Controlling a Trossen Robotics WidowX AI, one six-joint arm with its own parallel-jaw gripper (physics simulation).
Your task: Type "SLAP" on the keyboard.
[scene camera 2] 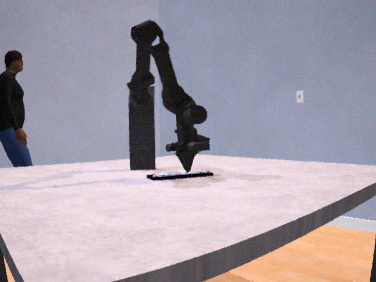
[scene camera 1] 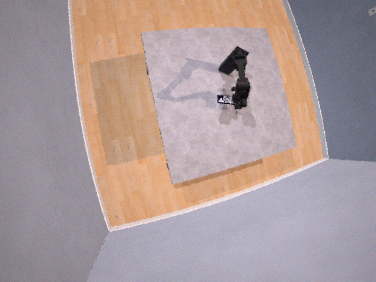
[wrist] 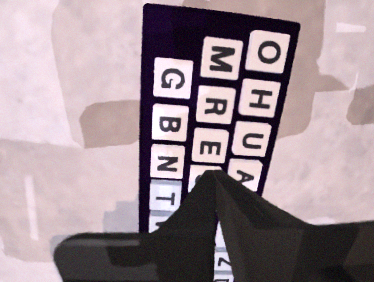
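Note:
The keyboard is a dark slab with white letter keys, lying flat on the table. In the wrist view its keys run in three columns, with letters turned sideways. My gripper is shut and empty, pointing down at the keyboard. Its tip is at or just over the key tops; contact is unclear. The tip partly covers a key below the E key, its letter only partly visible. The A key is beside the tip, partly covered. The fingers hide lower keys; L and P do not show.
The keyboard lies on a pale table. My arm's dark base column stands behind the keyboard. A person in a black top stands beyond the table at the left in scene camera 2.

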